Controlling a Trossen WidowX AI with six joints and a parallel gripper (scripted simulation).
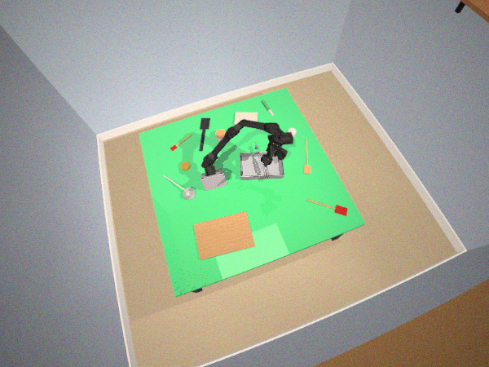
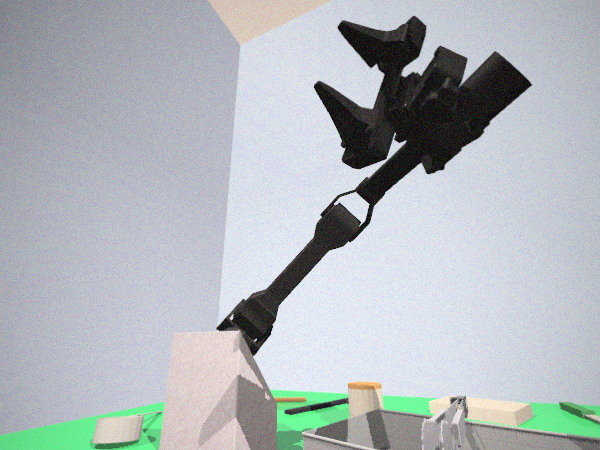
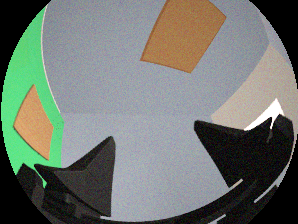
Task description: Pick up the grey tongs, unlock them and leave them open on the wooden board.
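The roasting tin is 3 cm ahead of my gripper tip, 22 cm to the left of it and 43 cm below it. Also, from my gripper tip: wooden board 35 cm behind, 19 cm to the right, 45 cm below; then red spatula 39 cm ahead, 20 cm to the right, 46 cm below; then beige block 4 cm ahead, 68 cm to the left, 45 cm below.
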